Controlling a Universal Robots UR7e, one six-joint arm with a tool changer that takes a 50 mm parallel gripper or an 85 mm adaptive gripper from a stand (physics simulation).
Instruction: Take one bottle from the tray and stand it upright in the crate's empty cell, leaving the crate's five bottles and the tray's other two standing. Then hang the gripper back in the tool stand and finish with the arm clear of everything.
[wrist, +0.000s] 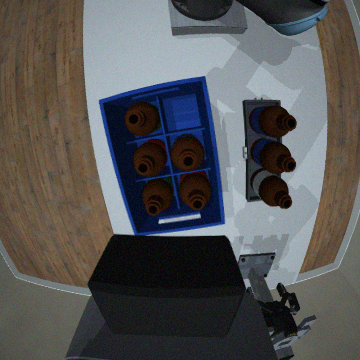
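Frame: origin at the arm's base, x ahead, y left, z up, level; metres.
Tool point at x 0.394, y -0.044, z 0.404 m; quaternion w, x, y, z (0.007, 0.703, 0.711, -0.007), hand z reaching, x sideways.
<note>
Pixels of each thing's middle, then the offset from my tool point to it. "spot": a spot on its surface instead. Level surfaces: height alone.
- blue crate, body centre: (168, 154) dx +0.012, dy -0.029, dz -0.370 m
- grey tray, surface spot: (247, 130) spot: dx -0.044, dy +0.166, dz -0.432 m
- dark gripper with black linkages, body centre: (274, 311) dx +0.329, dy +0.228, dz -0.187 m
- tool stand's bolted grey foot plate, surface spot: (260, 261) spot: dx +0.400, dy +0.294, dz -0.446 m
- white table top, its level: dz -0.458 m
In the wrist view the blue crate (213, 135) holds five upright brown bottles, and its empty cell (181, 112) is the upper right one. The grey tray (247, 130) to its right holds three standing brown bottles: an upper one (275, 121), a middle one (274, 156) and a lower one (272, 191). A black block (167, 260) on the wrist fills the lower middle, below the crate in the picture; no fingers show beyond it. At the lower right, a dark gripper with black linkages (284, 315) is at the tool stand; whether its fingers are open cannot be made out.
The tool stand's bolted grey foot plate (260, 261) is below the tray, partly behind the wrist. The robot's base plate (210, 30) is at the top, with a grey and blue arm link (290, 17) beside it. Wooden surface (45, 125) borders the white table top (125, 55).
</note>
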